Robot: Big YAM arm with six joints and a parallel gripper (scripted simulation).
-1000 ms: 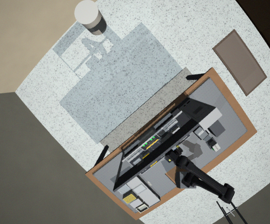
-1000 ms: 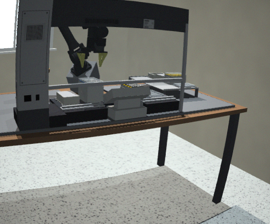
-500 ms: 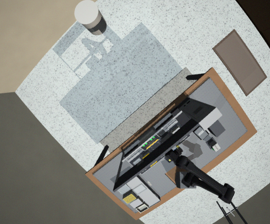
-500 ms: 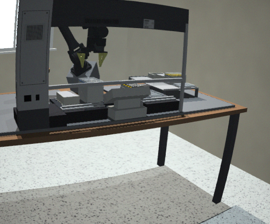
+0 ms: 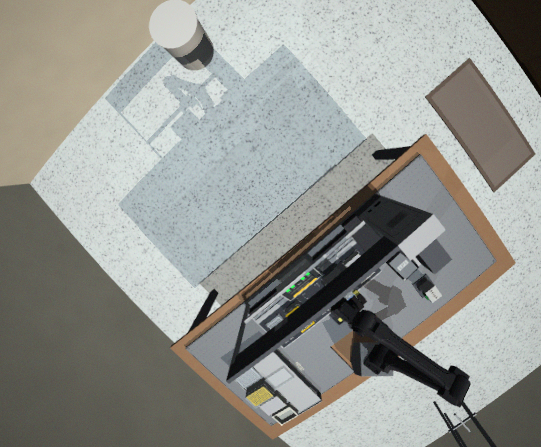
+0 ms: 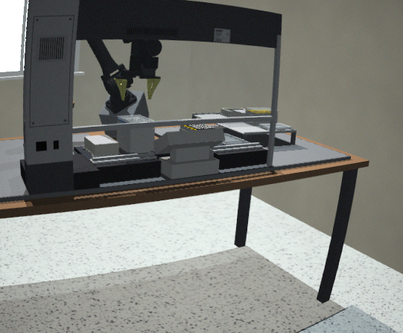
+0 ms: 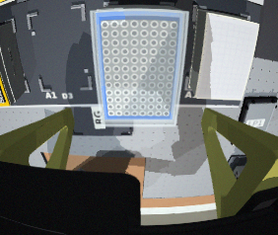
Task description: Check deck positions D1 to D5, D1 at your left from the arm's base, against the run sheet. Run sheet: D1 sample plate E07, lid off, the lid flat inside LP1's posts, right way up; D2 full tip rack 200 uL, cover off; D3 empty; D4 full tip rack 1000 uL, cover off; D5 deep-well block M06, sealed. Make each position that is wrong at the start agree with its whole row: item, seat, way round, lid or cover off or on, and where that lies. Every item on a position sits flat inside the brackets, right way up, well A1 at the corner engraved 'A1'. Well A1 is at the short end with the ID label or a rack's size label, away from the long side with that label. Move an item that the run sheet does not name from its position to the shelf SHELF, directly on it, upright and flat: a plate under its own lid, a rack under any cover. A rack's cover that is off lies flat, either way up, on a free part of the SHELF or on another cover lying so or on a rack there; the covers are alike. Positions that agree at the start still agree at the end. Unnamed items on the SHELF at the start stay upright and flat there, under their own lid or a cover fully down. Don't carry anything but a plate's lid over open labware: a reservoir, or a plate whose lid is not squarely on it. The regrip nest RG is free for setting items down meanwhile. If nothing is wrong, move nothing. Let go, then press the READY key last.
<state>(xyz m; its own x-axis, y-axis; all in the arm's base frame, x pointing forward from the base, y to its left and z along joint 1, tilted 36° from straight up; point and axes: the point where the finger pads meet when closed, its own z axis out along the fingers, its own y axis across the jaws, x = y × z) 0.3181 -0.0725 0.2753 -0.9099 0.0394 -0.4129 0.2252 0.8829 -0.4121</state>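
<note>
My hand is 11 cm above the blue tip rack, 1 cm to the left of it and 1 cm past it. From my hand the other things lie so: yellow tip rack: 24 cm to the left, 13 cm below, 5 cm ahead; then white deep-well block: 15 cm below, 12 cm to the right, 3 cm behind; then dark square nest: 22 cm below, 13 cm behind, 12 cm to the left.
</note>
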